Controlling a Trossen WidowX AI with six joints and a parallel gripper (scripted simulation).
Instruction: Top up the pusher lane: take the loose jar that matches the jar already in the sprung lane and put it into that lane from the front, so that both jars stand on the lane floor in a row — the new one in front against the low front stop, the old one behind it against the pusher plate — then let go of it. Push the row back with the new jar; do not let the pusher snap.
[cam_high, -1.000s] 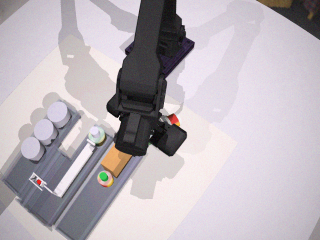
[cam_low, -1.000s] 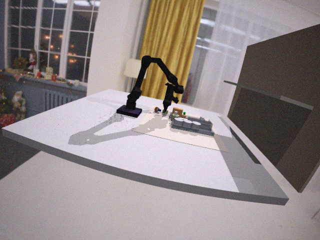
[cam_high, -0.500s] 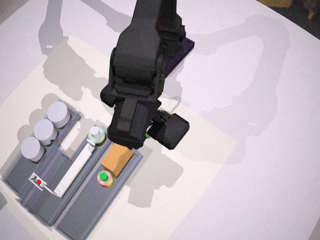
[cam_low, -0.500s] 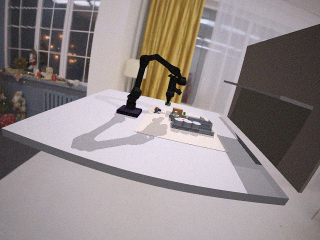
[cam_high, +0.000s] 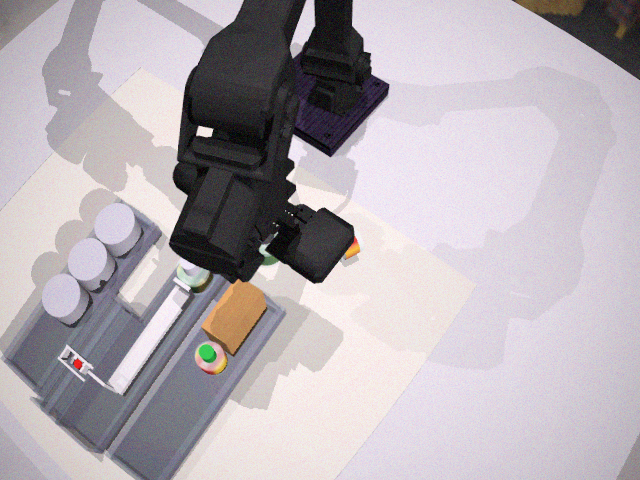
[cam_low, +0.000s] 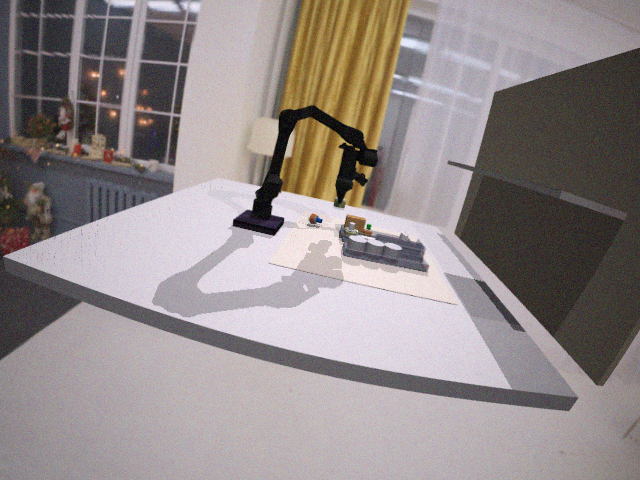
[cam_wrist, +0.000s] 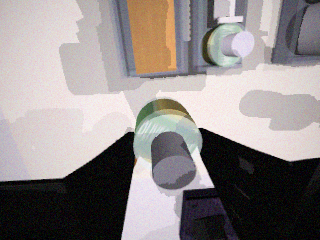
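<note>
Right now my gripper tip is 80 mm short of the orange box and 80 mm above it. Round my gripper tip: red mark 240 mm ahead, 130 mm to the right, 50 mm below; then grey rack 200 mm ahead, 110 mm to the right, 100 mm below.
</note>
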